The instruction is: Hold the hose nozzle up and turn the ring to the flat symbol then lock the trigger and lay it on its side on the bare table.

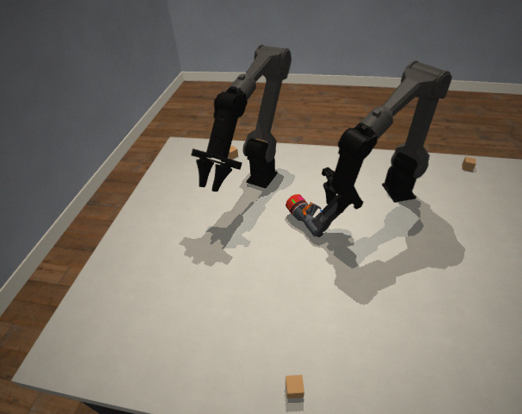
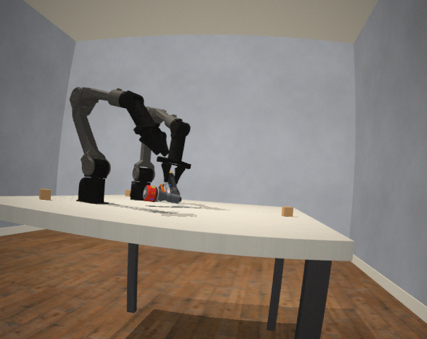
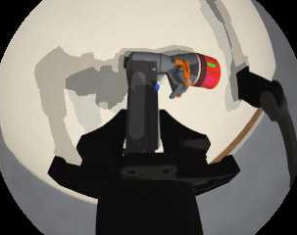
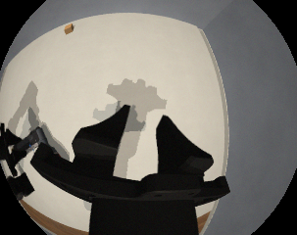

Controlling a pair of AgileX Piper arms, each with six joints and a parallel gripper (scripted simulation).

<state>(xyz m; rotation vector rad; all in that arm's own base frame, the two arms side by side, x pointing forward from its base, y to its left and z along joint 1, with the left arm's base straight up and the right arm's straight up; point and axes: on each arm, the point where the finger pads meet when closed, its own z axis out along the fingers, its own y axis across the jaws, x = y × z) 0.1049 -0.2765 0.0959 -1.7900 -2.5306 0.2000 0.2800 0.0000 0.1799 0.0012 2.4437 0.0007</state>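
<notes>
Right now the red spray ring is 4 cm behind my left hand, 11 cm to the right of it and 5 cm below it. Also, from my left hand: white trigger bar: 1 cm behind, 2 cm to the right, 1 cm below.
The red spray ring lies 11 cm behind my right hand, 22 cm to the left of it and 13 cm below it. The rest, counted from my right hand: white trigger bar 7 cm behind, 32 cm to the left, 10 cm below.
</notes>
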